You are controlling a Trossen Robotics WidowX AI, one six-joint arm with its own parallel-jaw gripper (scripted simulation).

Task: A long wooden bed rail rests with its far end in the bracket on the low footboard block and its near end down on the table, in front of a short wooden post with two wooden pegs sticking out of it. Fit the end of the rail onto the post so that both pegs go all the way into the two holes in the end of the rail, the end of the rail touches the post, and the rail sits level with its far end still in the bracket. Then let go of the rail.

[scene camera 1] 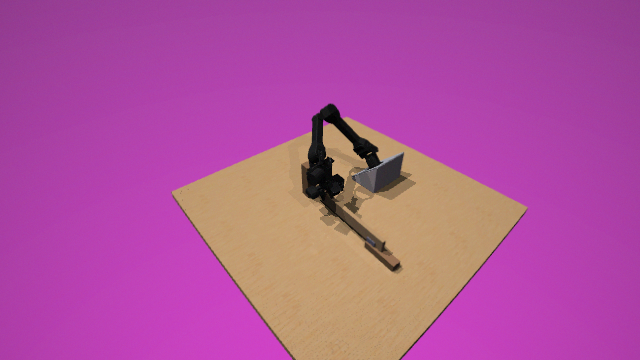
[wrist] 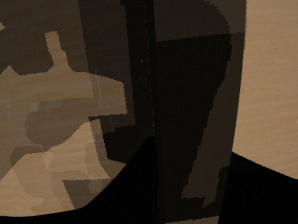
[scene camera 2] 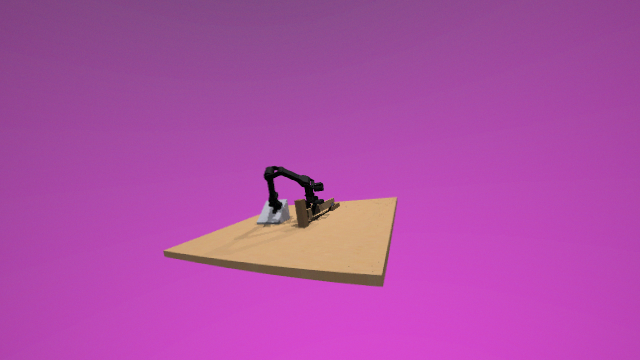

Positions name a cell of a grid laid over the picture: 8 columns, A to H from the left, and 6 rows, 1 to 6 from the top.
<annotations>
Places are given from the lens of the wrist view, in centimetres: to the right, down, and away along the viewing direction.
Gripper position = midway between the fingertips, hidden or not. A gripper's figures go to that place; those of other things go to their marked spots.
gripper (wrist: E4): 1, 2, 10
long wooden rail (wrist: F2): 1, -1, 3
</annotations>
